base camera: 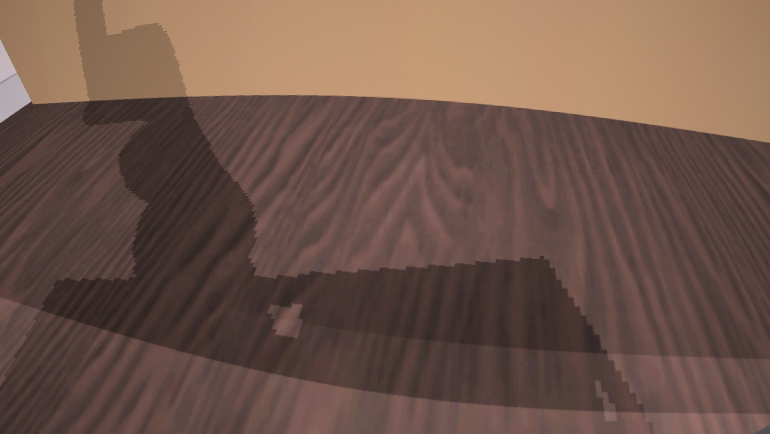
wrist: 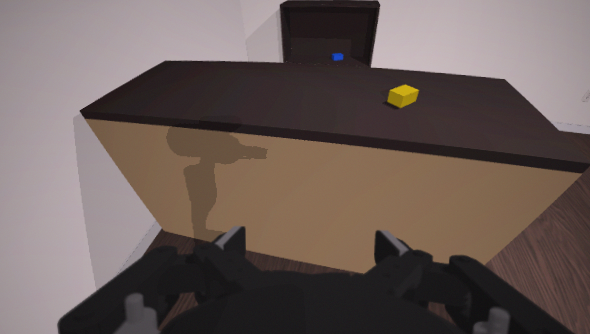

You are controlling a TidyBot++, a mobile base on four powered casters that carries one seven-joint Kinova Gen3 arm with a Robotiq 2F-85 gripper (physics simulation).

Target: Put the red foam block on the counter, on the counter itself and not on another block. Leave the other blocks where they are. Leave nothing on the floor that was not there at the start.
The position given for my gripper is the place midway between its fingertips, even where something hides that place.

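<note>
My gripper (wrist: 309, 243). Counter (base camera: 695, 72), also (wrist: 312, 159).
</note>
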